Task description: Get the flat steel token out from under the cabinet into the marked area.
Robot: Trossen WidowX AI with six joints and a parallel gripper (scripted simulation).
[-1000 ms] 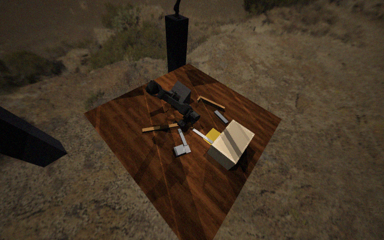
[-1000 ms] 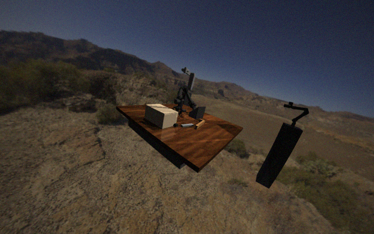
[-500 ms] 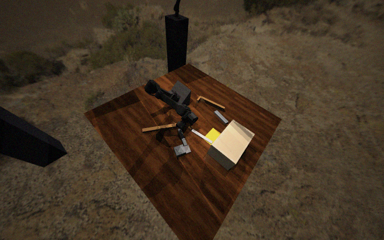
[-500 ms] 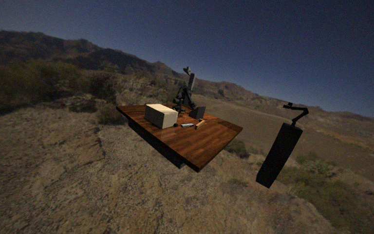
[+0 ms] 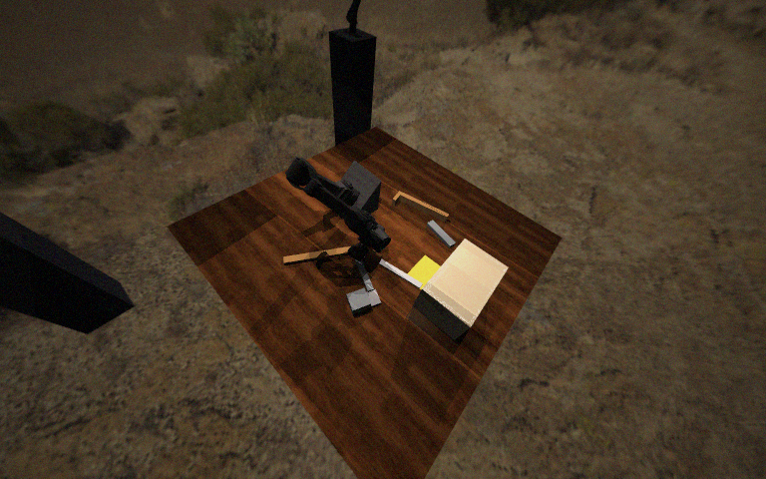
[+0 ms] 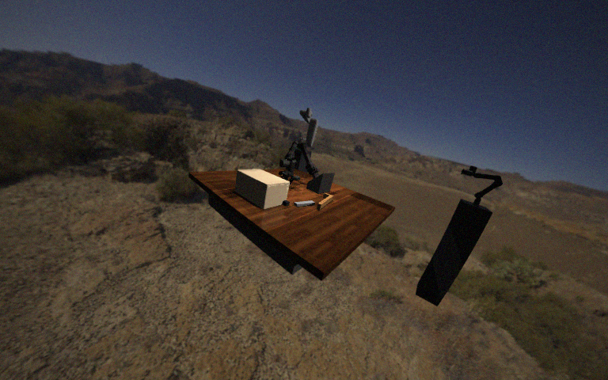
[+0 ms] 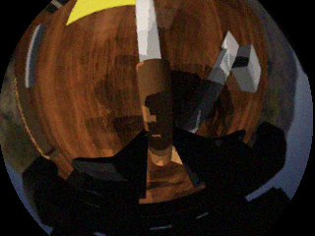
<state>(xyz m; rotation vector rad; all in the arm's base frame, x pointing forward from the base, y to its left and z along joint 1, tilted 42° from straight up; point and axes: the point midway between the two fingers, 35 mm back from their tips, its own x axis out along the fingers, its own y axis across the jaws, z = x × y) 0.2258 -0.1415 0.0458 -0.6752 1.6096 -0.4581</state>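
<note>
The grey scraper is 12 cm ahead of my gripper tip and 10 cm to the right of it. From my gripper tip the other things lie so: wooden stick (14 cm to the right, 12 cm behind); then grey block (18 cm to the right, 14 cm ahead, 1 cm above); then grey bar (33 cm to the left, 18 cm ahead).
</note>
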